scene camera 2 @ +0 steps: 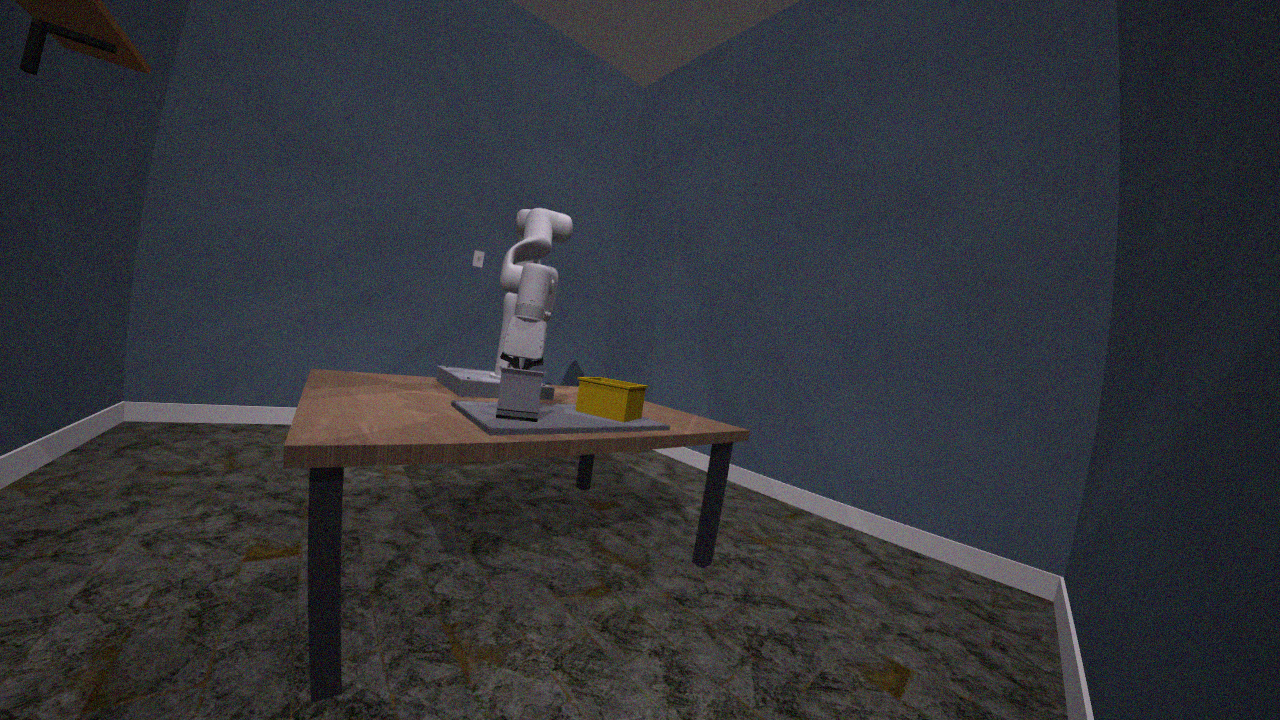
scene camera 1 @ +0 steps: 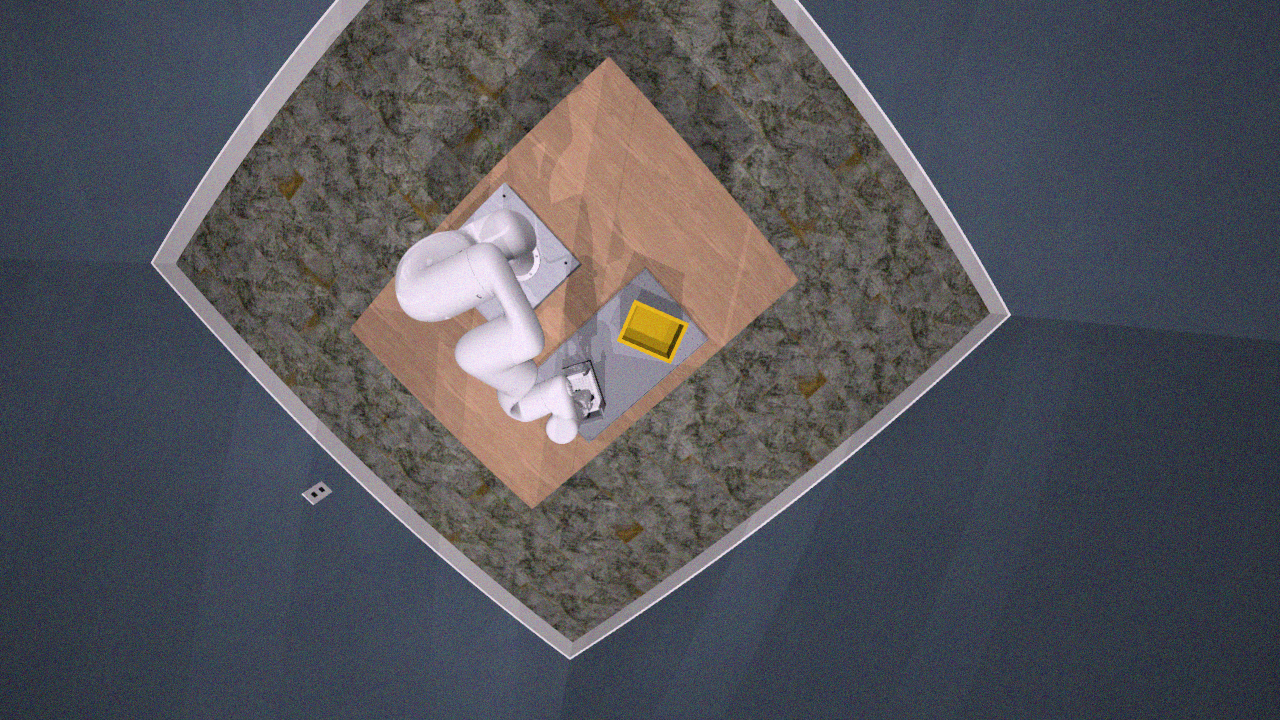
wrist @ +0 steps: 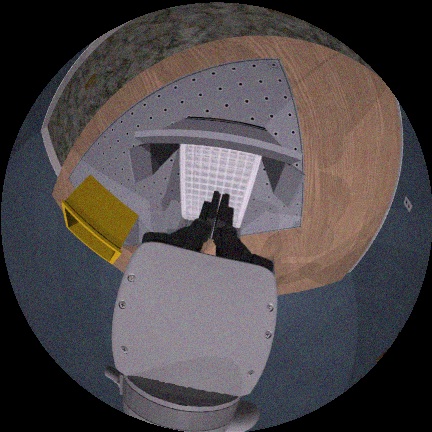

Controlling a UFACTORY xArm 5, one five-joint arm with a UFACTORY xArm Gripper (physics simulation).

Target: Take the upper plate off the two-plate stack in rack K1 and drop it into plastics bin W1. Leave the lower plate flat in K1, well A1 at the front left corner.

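Places are measured from the arm's base along level axes (x ahead, y left, z up), in millimetres.
Pixels of known places: gripper, fingertip midpoint: [wrist: 218, 202]; arm's base, origin of the base link: [scene camera 1: 519, 259].
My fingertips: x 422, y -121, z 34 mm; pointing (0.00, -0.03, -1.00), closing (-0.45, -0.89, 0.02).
Observation:
Ahead of a thing's pixels: the offset from my fingertips to its middle. "spot": to the spot under its first point. Level surfaces: height alone.
Rack K1 @[4 mm ahead, 6 mm left, 10 mm down] [scene camera 1: 601, 394] [scene camera 2: 519, 395] [wrist: 215, 136] is a grey, tall-walled holder. A white plate with a grid of wells @[spot: 29 mm ahead, 2 mm right, 25 mm down] [wrist: 215, 167] lies in it. A separate lower plate and well A1 cannot be made out. My gripper [scene camera 2: 521, 364] [wrist: 218, 202] is shut with nothing between its fingers. In the wrist view its tips overlap the near part of the plate; in scene camera 2 they are at the level of the rack's top. Contact with the plate cannot be told. Bin W1 @[9 mm back, 294 mm left, 20 mm down] [scene camera 1: 653, 329] [scene camera 2: 610, 399] [wrist: 105, 212] is yellow, open-topped and upright beside the rack.
Rack and bin stand on a grey perforated board @[3 mm back, 143 mm left, 76 mm down] [scene camera 1: 631, 380] [wrist: 225, 92] on the wooden table @[83 mm down] [scene camera 1: 644, 152] [scene camera 2: 384, 411] [wrist: 345, 150]. The rack's tall wall stands on the far side of the plate in the wrist view. The arm's grey base plate [scene camera 1: 550, 273] is behind the board.

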